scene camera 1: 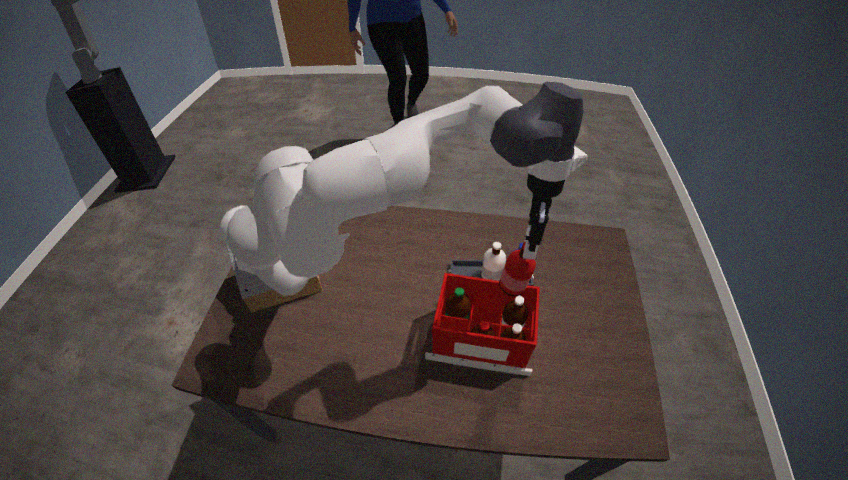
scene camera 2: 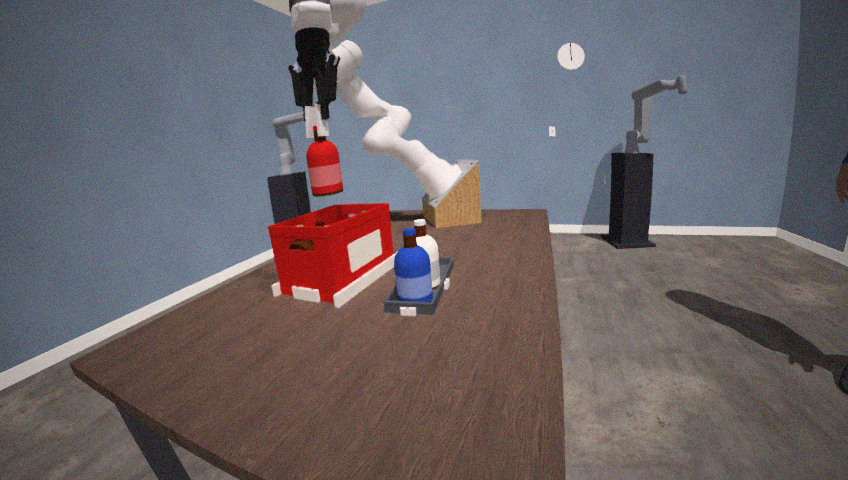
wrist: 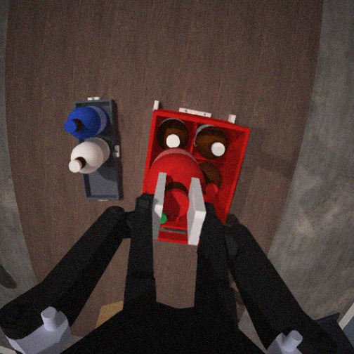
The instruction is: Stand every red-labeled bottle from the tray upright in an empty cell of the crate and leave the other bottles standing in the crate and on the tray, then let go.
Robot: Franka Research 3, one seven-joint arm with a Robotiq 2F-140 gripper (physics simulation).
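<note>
The red-labeled bottle (scene camera 1: 516, 270) (scene camera 2: 324, 169) (wrist: 175, 167) hangs nearly upright, slightly tilted, with its base above the rim of the red crate (scene camera 1: 440, 342) (scene camera 2: 303, 267) (wrist: 238, 160). My gripper (scene camera 1: 529, 248) (scene camera 2: 316, 121) (wrist: 176, 188) is shut on its neck. In the crate stand a green-capped bottle (scene camera 1: 457, 305), a red-capped one (scene camera 1: 484, 327) (wrist: 209, 174) and two white-capped ones. The tray (scene camera 1: 465, 265) (scene camera 2: 393, 306) (wrist: 102, 185) holds a blue bottle (scene camera 2: 412, 267) (wrist: 91, 121) and a white bottle (scene camera 1: 492, 261) (wrist: 93, 153). The held bottle hides part of the crate's cells in the wrist view.
The tray stands close beside the crate's long side. White strips (scene camera 1: 476, 363) (scene camera 2: 363, 280) run along the crate's base. The arm's wooden base block (scene camera 1: 285, 297) (scene camera 2: 461, 199) stands on the brown table (scene camera 1: 571, 404) (scene camera 2: 357, 368). A person (scene camera 1: 404, 53) stands behind the table.
</note>
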